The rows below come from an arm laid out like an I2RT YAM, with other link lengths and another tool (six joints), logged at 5 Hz.
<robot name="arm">
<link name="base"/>
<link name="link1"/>
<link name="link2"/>
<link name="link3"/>
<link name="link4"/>
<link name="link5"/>
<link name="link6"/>
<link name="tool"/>
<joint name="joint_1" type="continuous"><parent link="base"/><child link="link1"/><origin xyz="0 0 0.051" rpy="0 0 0"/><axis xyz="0 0 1"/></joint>
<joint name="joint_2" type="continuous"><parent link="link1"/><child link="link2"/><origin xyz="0.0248 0.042 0.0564" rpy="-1.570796 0 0"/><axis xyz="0 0 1"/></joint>
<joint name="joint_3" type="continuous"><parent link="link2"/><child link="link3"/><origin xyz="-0.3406 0 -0.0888" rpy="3.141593 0 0"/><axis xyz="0 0 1"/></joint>
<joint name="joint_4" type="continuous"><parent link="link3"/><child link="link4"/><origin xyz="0.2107 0.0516 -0.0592" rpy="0 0 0"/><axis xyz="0 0 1"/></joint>
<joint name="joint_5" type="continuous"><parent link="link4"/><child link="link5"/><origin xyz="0.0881 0.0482 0.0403" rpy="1.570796 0 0"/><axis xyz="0 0 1"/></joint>
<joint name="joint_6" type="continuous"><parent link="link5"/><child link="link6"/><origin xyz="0.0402 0 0.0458" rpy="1.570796 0 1.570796"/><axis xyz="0 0 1"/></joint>
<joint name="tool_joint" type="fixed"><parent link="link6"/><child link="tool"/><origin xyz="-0.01 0.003 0.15" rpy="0 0.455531 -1.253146"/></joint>
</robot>
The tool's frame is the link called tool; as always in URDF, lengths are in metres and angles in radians. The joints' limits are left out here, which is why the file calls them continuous.
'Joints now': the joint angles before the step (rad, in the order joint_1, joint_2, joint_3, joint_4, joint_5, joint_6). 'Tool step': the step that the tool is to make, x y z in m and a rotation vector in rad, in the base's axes. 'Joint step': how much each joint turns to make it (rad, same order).
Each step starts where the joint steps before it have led.
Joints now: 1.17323 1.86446 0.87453 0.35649 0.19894 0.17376
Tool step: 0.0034 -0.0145 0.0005 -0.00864 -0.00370 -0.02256
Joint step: -0.01334 -0.02783 -0.03329 -0.00104 0.01146 0.00002
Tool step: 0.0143 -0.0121 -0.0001 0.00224 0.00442 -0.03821
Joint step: -0.03752 -0.00709 -0.01063 0.00280 -0.00240 0.00448
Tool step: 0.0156 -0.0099 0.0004 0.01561 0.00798 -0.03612
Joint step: -0.04264 0.00038 -0.00830 0.01745 -0.01367 0.00769
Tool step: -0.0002 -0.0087 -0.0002 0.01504 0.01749 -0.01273
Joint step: -0.01358 -0.01744 -0.03001 0.01408 -0.01400 0.01802
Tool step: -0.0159 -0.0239 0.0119 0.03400 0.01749 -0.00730
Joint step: -0.00013 -0.09957 -0.08848 0.00494 -0.01268 0.03044
